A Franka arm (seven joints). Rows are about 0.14 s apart.
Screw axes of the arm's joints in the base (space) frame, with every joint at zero. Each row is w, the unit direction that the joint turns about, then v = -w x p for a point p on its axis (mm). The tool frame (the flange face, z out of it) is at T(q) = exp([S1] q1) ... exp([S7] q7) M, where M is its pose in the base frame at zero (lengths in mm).
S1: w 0 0 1 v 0 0 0
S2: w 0 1 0 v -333 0 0
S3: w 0 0 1 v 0 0 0
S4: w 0 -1 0 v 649 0 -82.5
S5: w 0 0 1 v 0 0 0
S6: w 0 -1 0 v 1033 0 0
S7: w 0 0 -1 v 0 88 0
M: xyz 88 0 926 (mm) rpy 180 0 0 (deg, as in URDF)
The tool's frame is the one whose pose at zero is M.
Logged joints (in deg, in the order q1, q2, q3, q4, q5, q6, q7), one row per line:
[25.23 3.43 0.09 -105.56 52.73 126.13 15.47]
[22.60 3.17 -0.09 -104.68 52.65 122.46 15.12]
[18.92 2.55 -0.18 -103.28 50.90 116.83 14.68]
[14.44 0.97 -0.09 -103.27 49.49 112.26 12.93]
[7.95 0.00 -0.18 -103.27 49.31 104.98 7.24]
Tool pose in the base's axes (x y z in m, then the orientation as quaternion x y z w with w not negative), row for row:
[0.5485 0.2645 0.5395 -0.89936 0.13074 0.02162 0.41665]
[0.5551 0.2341 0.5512 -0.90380 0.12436 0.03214 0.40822]
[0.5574 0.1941 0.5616 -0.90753 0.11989 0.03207 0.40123]
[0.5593 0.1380 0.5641 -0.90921 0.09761 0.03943 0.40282]
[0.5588 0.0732 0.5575 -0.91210 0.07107 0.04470 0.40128]
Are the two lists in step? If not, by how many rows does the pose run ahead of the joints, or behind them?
The pose runs 1 row ahead of the joints: the pose in row i belongs to the joints in row i + 1.
